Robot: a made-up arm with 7 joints. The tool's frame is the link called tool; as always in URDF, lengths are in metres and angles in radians. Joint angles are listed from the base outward.
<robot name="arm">
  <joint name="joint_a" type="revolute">
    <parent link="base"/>
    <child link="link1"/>
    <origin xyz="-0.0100 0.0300 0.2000"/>
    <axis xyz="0 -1 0"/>
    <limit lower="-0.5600" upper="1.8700"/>
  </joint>
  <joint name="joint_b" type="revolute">
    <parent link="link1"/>
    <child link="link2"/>
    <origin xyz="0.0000 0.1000 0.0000"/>
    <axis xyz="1 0 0"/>
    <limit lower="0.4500" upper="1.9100"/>
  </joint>
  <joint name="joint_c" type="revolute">
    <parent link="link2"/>
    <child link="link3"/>
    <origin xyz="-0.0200 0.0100 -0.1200"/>
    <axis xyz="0 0 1"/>
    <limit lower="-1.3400" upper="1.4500"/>
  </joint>
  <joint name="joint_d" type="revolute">
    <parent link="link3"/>
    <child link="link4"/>
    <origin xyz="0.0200 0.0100 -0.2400"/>
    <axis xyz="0 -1 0"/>
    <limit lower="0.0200" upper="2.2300"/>
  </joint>
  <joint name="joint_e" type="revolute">
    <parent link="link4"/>
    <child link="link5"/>
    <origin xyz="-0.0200 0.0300 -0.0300"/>
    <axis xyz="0 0 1"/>
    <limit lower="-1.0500" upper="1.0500"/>
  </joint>
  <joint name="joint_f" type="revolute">
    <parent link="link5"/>
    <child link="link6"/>
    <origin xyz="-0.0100 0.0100 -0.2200"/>
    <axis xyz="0 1 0"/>
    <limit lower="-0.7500" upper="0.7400"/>
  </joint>
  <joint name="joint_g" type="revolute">
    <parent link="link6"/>
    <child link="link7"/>
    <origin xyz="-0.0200 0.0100 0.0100"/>
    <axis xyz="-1 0 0"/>
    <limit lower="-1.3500" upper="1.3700"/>
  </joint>
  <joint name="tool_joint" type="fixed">
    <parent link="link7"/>
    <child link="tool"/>
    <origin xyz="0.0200 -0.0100 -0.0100" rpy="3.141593 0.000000 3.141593"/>
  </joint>
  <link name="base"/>
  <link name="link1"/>
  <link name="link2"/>
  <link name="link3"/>
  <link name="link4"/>
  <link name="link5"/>
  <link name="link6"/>
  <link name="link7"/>
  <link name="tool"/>
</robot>
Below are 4 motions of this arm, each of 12 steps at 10 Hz.
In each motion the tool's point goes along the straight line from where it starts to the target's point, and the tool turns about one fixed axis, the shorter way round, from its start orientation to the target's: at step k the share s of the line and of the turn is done. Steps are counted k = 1, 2, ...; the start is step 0. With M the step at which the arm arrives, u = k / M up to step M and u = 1 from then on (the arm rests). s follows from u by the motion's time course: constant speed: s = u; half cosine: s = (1 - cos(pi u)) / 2; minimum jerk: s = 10 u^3 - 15 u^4 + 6 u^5.
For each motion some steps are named. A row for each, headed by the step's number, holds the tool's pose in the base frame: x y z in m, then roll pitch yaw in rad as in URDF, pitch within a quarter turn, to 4 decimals.
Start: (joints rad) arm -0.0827 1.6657 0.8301 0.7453 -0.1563 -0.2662 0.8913
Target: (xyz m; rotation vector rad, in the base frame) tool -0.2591 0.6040 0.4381 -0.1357 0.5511 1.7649
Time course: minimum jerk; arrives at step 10
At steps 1, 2, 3, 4, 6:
1: 0.0562 0.6691 0.4067 1.8060 0.1676 2.0769
2: 0.0405 0.6658 0.4083 1.7353 0.1835 2.0763
3: 0.0071 0.6589 0.4116 1.5839 0.2171 2.0710
4: -0.0420 0.6488 0.4165 1.3590 0.2641 2.0539
6: -0.1581 0.6248 0.4280 0.8116 0.3514 1.9725

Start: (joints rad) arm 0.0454 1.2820 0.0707 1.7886 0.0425 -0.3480 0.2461
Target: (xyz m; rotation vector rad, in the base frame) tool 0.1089 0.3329 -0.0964 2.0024 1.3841 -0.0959
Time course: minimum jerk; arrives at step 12
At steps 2, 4, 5, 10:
2: 0.2306 0.4698 0.1781 1.5803 0.2281 0.9742
4: 0.2086 0.4450 0.1285 1.7516 0.2717 0.9754
5: 0.1914 0.4256 0.0895 1.8876 0.3053 0.9818
10: 0.1134 0.3379 -0.0863 2.5267 0.4339 1.0696

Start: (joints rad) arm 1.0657 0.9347 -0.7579 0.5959 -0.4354 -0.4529 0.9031
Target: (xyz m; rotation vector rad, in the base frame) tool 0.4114 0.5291 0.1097 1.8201 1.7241 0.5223
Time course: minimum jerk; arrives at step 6
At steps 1, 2, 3, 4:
1: 0.3722 0.5675 0.1138 2.4791 0.0599 1.5677
2: 0.3793 0.5605 0.1131 2.4723 0.0680 1.5517
3: 0.3911 0.5490 0.1119 2.4607 0.0813 1.5251
4: 0.4029 0.5375 0.1106 2.4488 0.0942 1.4983

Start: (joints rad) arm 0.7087 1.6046 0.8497 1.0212 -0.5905 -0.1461 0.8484
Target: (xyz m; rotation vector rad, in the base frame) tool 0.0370 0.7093 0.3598 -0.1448 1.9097 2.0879
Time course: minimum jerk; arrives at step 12
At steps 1, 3, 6, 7, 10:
1: -0.0909 0.6307 0.4181 1.1550 0.2827 2.2121
3: -0.0782 0.6385 0.4123 1.1839 0.2926 2.2872
6: -0.0273 0.6698 0.3891 1.3061 0.3104 2.5932
7: -0.0075 0.6819 0.3801 1.3540 0.3077 2.7120
10: 0.0324 0.7065 0.3619 1.4482 0.2857 2.9511

